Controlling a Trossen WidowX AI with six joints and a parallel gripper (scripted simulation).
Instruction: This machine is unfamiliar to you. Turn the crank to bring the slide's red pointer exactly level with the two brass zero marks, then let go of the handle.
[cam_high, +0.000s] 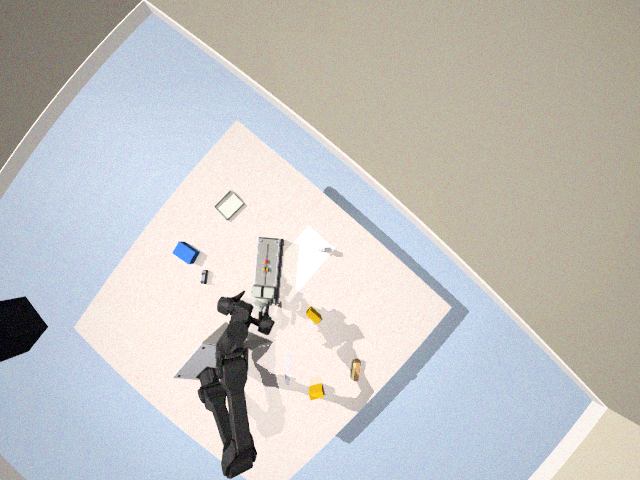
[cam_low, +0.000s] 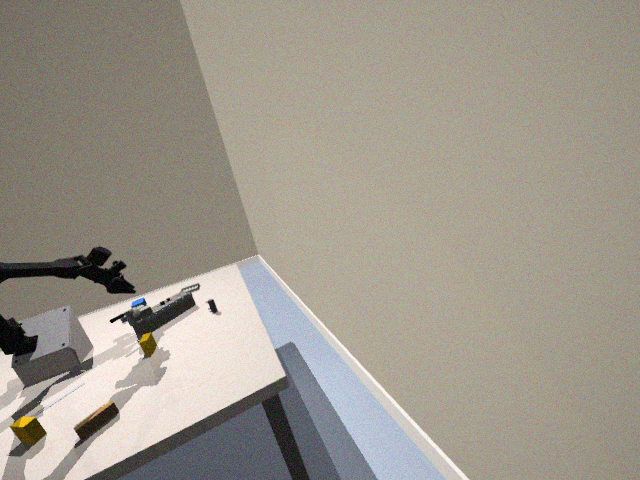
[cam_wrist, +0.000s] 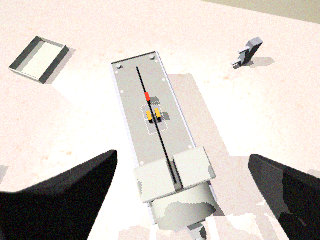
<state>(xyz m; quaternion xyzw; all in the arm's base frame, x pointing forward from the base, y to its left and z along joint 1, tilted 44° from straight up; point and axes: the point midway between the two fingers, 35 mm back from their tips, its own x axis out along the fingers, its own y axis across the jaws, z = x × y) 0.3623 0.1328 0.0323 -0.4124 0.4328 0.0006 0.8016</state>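
My gripper tip is 8 cm past the dark brown crank handle, 7 cm to the left of it and 8 cm above it. Also, from my gripper tip: blue block (16 cm behind, 35 cm to the left, 18 cm below); crank (7 cm behind, 6 cm to the right, 9 cm below); red pointer (8 cm ahead, 7 cm to the left, 11 cm below).
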